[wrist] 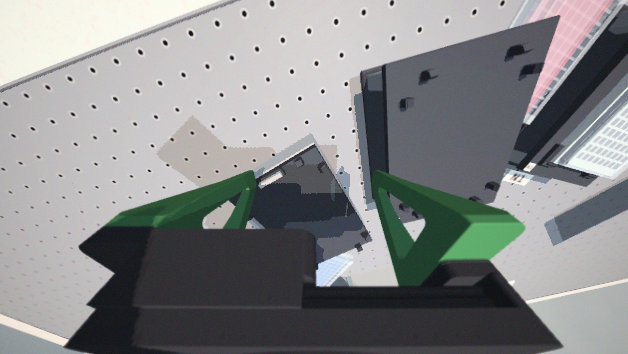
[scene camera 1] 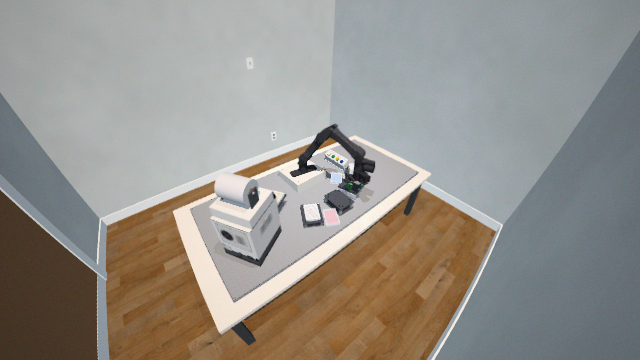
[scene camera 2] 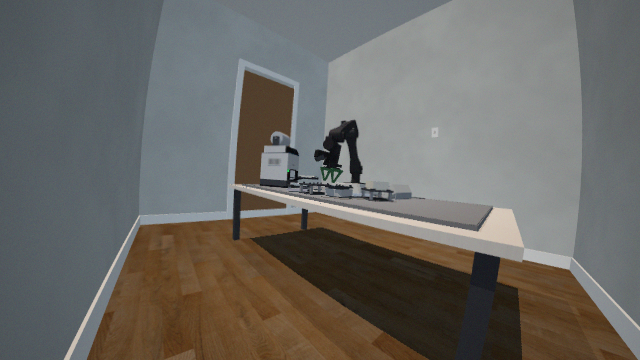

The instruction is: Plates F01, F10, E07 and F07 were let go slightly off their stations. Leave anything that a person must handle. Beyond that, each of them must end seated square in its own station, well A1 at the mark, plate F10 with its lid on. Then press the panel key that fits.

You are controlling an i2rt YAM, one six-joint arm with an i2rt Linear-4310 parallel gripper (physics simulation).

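My gripper (scene camera 1: 353,185) (scene camera 2: 331,180) (wrist: 313,176) is open, its green fingers spread above a small dark station (wrist: 310,202), with nothing between them. A larger dark station (scene camera 1: 339,200) (wrist: 460,120) beside it shows a bare top with small corner posts. A white plate (scene camera 1: 311,212) (wrist: 602,137) sits on a dark station. A pink plate (scene camera 1: 331,217) (wrist: 575,47) lies right beside that one. A pale blue plate (scene camera 1: 336,178) (wrist: 334,267) is partly hidden behind the gripper body in the wrist view. The plate names and A1 marks are not readable.
The key panel (scene camera 1: 336,159) with coloured keys stands behind the blue plate near the arm base. A large white instrument (scene camera 1: 250,225) (scene camera 2: 277,167) stands at the table's other end. A pale tray (scene camera 1: 279,197) sits beside it. The perforated mat (wrist: 250,75) covers the table.
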